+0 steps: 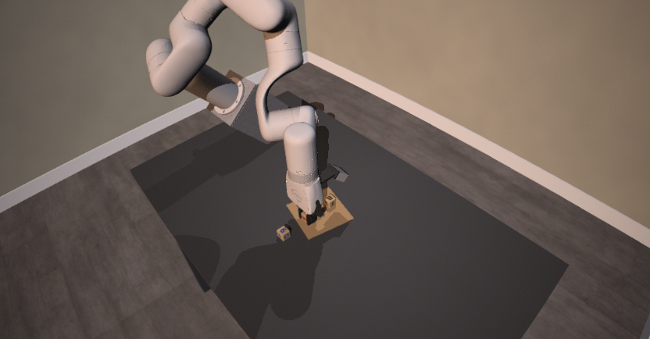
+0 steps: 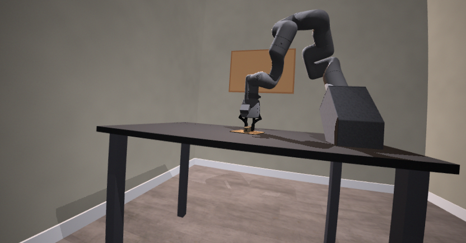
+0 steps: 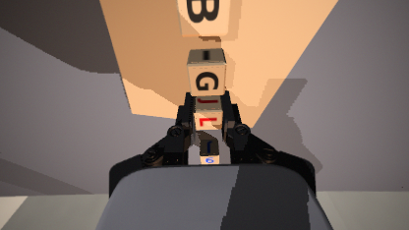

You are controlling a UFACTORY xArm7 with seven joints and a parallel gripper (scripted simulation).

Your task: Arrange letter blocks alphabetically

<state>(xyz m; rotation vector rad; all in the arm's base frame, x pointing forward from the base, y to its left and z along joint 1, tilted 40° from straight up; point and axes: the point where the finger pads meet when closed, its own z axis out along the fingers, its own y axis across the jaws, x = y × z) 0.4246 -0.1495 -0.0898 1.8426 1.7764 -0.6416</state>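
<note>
My hand is 4 cm to the right of the tan mat and 2 cm above it.
</note>
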